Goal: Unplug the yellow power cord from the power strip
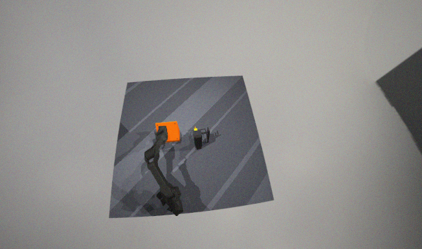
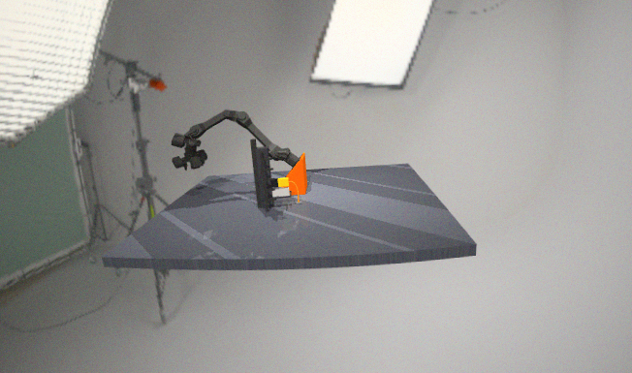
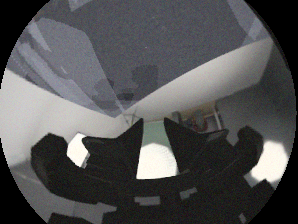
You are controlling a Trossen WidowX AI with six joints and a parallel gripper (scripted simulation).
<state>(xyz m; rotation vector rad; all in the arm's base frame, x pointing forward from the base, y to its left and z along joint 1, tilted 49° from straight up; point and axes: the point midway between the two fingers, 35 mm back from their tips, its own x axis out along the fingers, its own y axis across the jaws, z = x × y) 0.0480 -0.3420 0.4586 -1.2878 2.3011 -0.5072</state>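
Right now my gripper tip is 54 cm to the right of the yellow plug, 25 cm short of it and 3 cm above it.
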